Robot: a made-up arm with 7 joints.
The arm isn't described. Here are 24 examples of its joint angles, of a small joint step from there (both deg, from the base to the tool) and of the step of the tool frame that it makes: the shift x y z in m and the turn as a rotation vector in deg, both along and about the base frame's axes.
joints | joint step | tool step
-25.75 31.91 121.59 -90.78 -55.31 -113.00 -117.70 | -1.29 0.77 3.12 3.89 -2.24 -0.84 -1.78 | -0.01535 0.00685 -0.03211 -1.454 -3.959 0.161
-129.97 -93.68 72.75 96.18 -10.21 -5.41 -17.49 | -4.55 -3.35 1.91 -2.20 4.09 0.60 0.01 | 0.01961 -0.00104 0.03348 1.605 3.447 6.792
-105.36 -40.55 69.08 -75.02 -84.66 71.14 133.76 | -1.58 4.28 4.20 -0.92 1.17 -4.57 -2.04 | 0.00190 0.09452 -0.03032 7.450 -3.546 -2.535
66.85 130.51 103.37 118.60 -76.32 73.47 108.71 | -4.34 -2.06 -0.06 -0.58 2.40 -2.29 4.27 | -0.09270 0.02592 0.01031 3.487 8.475 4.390
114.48 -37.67 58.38 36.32 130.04 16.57 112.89 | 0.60 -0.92 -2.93 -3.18 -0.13 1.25 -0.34 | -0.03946 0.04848 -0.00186 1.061 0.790 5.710
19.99 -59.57 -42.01 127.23 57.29 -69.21 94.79 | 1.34 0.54 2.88 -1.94 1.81 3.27 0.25 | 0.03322 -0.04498 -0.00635 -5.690 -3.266 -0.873
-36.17 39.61 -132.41 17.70 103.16 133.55 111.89 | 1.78 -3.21 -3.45 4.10 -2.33 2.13 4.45 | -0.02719 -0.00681 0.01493 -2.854 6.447 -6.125
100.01 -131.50 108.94 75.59 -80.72 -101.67 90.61 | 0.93 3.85 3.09 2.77 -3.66 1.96 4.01 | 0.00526 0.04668 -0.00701 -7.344 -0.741 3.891
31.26 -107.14 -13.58 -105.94 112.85 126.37 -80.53 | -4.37 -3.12 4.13 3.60 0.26 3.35 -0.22 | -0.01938 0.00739 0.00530 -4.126 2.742 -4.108
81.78 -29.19 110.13 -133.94 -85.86 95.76 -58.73 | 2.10 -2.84 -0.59 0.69 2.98 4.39 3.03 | -0.00351 -0.00597 -0.02079 2.582 5.251 2.914
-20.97 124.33 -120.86 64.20 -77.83 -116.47 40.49 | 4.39 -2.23 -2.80 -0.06 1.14 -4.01 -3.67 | -0.02266 0.02604 -0.07729 -1.795 -1.678 2.978
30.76 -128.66 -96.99 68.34 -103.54 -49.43 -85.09 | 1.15 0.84 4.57 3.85 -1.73 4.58 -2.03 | 0.01845 0.03531 0.00353 -2.730 1.573 -5.402
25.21 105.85 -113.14 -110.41 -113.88 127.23 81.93 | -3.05 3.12 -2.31 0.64 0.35 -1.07 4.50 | -0.01228 -0.01559 -0.02497 -4.203 -1.048 -1.094
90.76 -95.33 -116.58 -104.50 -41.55 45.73 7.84 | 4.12 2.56 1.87 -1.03 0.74 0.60 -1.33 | -0.00760 -0.00490 0.01084 -3.983 -3.403 -1.950
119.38 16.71 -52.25 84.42 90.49 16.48 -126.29 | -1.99 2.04 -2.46 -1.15 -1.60 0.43 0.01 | -0.02457 0.02886 0.05211 -0.286 5.560 -2.745
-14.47 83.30 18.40 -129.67 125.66 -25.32 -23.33 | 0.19 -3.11 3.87 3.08 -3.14 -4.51 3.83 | -0.03062 -0.02386 0.00665 2.196 -8.692 -3.745
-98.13 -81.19 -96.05 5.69 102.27 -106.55 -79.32 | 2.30 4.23 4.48 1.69 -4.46 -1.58 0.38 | 0.00864 0.04620 -0.01236 -0.252 -5.042 5.093
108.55 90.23 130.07 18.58 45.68 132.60 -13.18 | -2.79 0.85 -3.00 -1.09 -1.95 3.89 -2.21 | 0.00499 -0.00734 -0.03533 0.198 0.891 -8.018
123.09 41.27 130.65 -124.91 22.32 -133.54 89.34 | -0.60 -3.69 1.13 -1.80 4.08 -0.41 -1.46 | 0.01026 0.00651 0.03165 0.457 2.329 -2.064
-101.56 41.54 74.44 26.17 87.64 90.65 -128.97 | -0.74 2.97 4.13 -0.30 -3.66 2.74 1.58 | -0.00822 -0.03983 -0.01364 3.397 0.316 -1.401
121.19 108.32 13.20 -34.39 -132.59 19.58 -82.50 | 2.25 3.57 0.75 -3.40 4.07 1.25 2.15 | -0.01995 0.00242 0.04320 -0.469 -6.514 1.227
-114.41 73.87 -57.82 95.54 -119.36 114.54 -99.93 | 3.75 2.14 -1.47 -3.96 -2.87 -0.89 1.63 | -0.02792 -0.01367 -0.00847 2.387 -6.983 3.071
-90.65 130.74 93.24 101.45 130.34 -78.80 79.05 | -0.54 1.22 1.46 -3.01 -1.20 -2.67 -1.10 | -0.00992 0.00884 0.00488 3.177 1.978 -0.134
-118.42 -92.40 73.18 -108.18 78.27 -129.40 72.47 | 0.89 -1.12 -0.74 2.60 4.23 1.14 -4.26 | -0.01940 0.04916 -0.02187 -1.324 -2.222 -7.728
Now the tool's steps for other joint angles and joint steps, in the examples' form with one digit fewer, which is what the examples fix.
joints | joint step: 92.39 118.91 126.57 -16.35 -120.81 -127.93 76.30 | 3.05 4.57 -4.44 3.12 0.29 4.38 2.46
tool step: -0.0018 -0.0346 0.0797 -5.42 -3.78 -1.18
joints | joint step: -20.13 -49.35 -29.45 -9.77 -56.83 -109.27 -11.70 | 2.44 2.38 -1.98 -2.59 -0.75 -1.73 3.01
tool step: 0.0210 0.0086 0.0013 1.06 -1.70 -3.83
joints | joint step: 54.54 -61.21 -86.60 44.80 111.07 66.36 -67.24 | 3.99 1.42 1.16 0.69 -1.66 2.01 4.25
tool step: -0.0350 0.0228 -0.0039 -4.55 -3.40 0.08
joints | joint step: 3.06 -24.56 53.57 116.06 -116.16 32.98 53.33 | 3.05 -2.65 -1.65 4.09 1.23 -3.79 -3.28
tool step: 0.0317 -0.0138 0.0339 -4.33 -0.91 -4.50
